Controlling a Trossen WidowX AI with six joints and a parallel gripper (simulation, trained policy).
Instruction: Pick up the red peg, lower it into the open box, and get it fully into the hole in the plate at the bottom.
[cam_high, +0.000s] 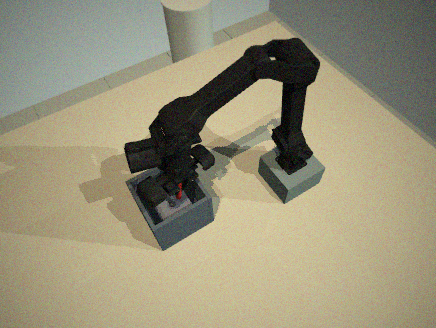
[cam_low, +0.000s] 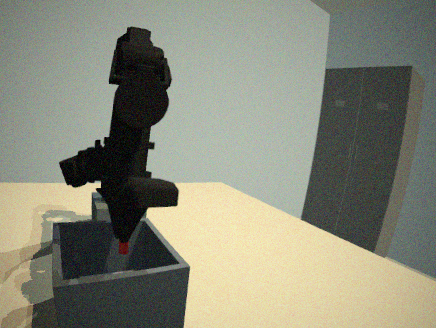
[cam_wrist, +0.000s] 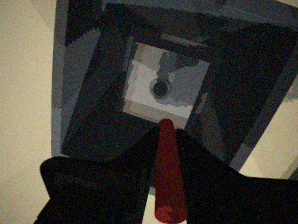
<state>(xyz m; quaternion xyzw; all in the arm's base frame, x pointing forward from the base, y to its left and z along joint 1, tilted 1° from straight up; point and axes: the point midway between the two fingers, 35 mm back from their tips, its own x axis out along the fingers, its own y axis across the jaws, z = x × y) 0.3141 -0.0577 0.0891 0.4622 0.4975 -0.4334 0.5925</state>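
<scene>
My gripper tip is 2 cm short of the light grey plate, 2 cm to the left of it and 9 cm above it. From my gripper tip the other things lie so: red peg: 1 cm to the left, 2 cm above.
</scene>
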